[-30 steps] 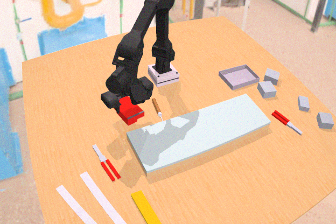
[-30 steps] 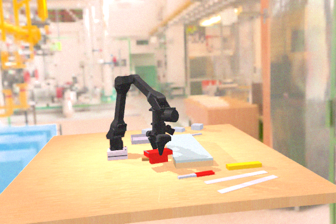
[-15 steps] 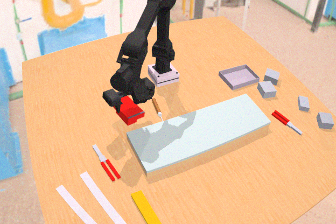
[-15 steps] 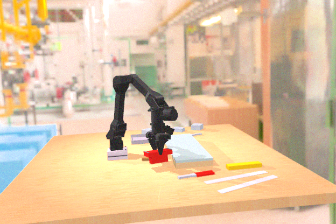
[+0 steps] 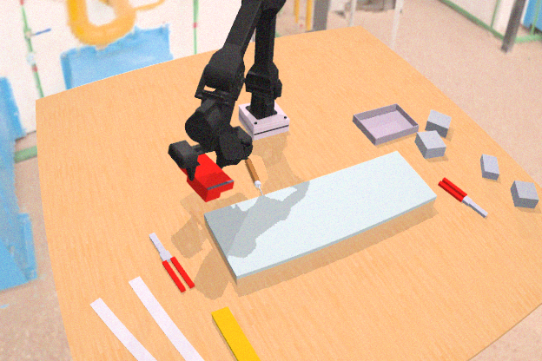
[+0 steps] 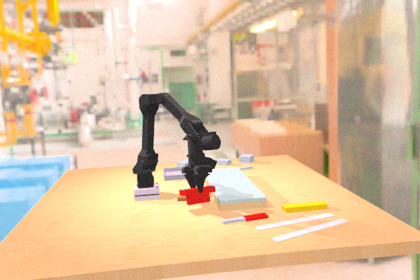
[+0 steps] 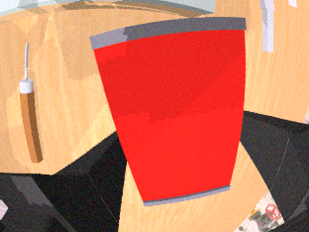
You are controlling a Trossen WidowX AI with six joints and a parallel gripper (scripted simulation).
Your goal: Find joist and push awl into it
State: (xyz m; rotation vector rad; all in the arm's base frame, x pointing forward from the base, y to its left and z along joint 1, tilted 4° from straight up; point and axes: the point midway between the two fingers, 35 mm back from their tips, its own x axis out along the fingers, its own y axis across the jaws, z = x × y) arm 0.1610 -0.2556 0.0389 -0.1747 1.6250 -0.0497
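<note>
The awl is 120 mm to the left of my gripper tip, 60 mm below it and 20 mm ahead of it. The rest, counted from my gripper tip: red stud finder (20 mm below, 10 mm to the right, 10 mm behind); then yellow strip (370 mm ahead, 150 mm to the right, 60 mm below); then lilac tray (560 mm to the left, 50 mm below, 40 mm ahead).
</note>
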